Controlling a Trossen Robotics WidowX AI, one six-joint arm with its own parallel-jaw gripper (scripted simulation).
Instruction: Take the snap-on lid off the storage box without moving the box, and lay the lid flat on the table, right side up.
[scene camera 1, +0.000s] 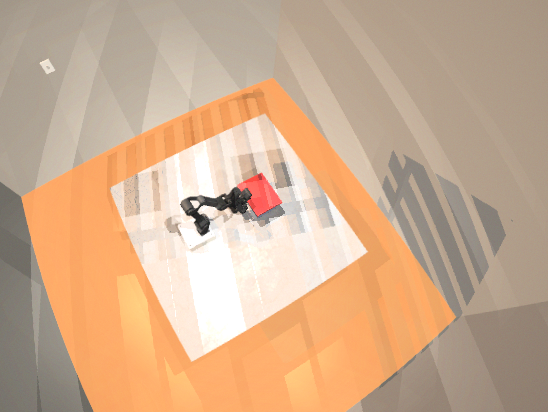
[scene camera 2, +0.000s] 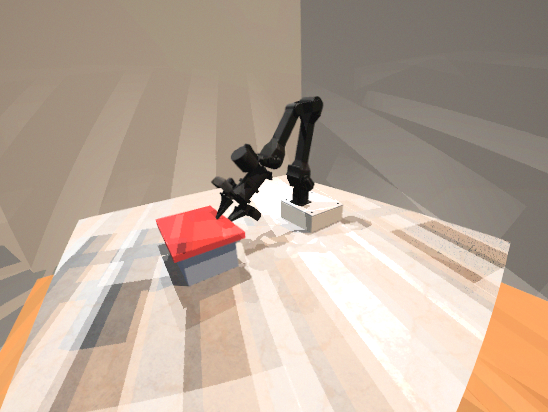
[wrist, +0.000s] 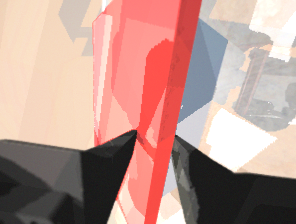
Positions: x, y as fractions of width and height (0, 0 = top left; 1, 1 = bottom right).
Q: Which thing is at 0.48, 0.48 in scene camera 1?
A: A red lid.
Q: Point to a red lid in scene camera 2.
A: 0.34, 0.57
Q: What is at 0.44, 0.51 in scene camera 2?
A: The gripper.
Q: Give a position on a grey-blue storage box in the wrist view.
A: At 0.71, 0.21
